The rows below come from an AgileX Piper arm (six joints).
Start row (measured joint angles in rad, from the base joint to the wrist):
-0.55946, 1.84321, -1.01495, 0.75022, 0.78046, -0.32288
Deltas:
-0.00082, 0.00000, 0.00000, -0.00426, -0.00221, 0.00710
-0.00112, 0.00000, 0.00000, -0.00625, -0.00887, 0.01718
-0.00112, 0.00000, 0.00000, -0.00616, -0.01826, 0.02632
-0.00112, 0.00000, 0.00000, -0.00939, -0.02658, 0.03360
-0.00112, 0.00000, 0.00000, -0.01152, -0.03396, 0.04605
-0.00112, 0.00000, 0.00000, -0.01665, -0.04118, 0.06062
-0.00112, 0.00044, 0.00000, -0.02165, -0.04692, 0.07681
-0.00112, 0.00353, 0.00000, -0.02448, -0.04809, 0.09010
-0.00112, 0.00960, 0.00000, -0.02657, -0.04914, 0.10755
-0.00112, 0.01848, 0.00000, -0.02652, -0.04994, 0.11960
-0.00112, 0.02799, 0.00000, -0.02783, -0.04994, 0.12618
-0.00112, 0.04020, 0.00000, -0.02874, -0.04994, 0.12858
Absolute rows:
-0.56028, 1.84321, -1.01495, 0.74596, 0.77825, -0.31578
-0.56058, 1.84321, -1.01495, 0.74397, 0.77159, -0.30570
-0.56058, 1.84321, -1.01495, 0.74406, 0.76220, -0.29656
-0.56058, 1.84321, -1.01495, 0.74083, 0.75388, -0.28928
-0.56058, 1.84321, -1.01495, 0.73870, 0.74650, -0.27683
-0.56058, 1.84321, -1.01495, 0.73357, 0.73928, -0.26226
-0.56058, 1.84365, -1.01495, 0.72857, 0.73354, -0.24607
-0.56058, 1.84674, -1.01495, 0.72574, 0.73237, -0.23278
-0.56058, 1.85281, -1.01495, 0.72365, 0.73132, -0.21533
-0.56058, 1.86169, -1.01495, 0.72370, 0.73052, -0.20328
-0.56058, 1.87120, -1.01495, 0.72239, 0.73052, -0.19670
-0.56058, 1.88341, -1.01495, 0.72148, 0.73052, -0.19430

